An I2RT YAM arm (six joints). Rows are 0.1 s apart.
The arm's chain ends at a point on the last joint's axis. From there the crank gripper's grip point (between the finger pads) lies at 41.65 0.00 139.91 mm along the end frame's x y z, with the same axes.
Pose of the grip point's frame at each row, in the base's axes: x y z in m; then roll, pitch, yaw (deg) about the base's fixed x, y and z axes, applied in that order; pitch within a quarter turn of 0, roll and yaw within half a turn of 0:
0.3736 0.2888 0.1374 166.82 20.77 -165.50
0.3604 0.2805 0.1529 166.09 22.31 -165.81
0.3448 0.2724 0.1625 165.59 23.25 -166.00
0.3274 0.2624 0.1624 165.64 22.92 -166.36
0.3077 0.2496 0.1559 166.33 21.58 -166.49
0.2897 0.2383 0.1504 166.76 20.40 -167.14
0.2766 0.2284 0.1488 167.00 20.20 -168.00
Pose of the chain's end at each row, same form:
0.3725 0.2556 0.2795 166.82 20.77 -165.50
0.3560 0.2447 0.2944 166.09 22.31 -165.81
0.3385 0.2349 0.3034 165.59 23.25 -166.00
0.3216 0.2253 0.3035 165.64 22.92 -166.36
0.3045 0.2148 0.2976 166.33 21.58 -166.49
0.2886 0.2052 0.2926 166.76 20.40 -167.14
0.2753 0.1960 0.2911 167.00 20.20 -168.00

